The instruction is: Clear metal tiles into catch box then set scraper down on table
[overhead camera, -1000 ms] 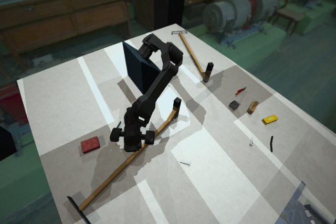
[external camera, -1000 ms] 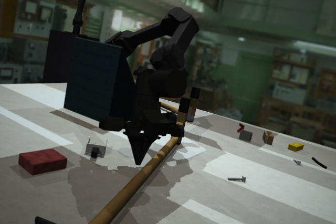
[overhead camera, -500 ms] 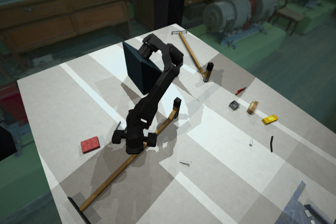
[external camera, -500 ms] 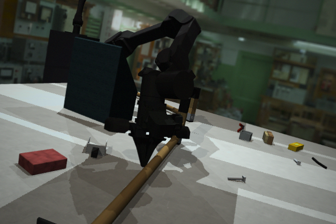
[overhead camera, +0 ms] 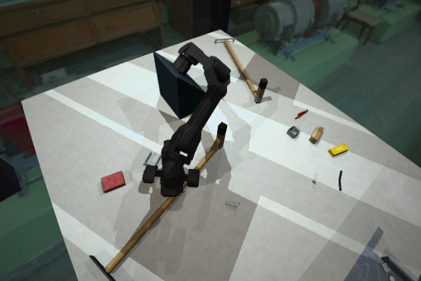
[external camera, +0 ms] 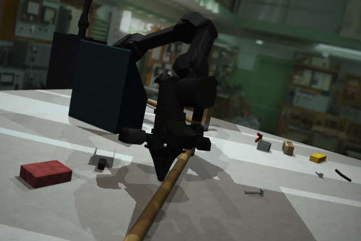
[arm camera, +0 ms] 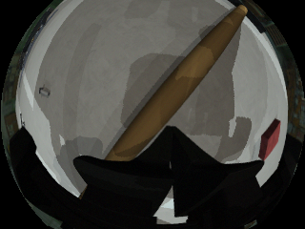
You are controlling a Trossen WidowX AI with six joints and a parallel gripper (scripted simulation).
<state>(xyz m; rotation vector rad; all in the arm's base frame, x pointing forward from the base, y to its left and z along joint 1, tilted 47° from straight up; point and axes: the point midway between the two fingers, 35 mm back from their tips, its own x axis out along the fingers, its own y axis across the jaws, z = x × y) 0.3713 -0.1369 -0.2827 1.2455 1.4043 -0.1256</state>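
Now: gripper tip 50 mm below the long scraper, 20 mm short of it and 10 mm to the left of it. Round my gripper tip: grey box: 580 mm to the left, 140 mm ahead; grey bracket: 140 mm behind, 10 mm to the right; red block: 170 mm behind, 150 mm to the right.
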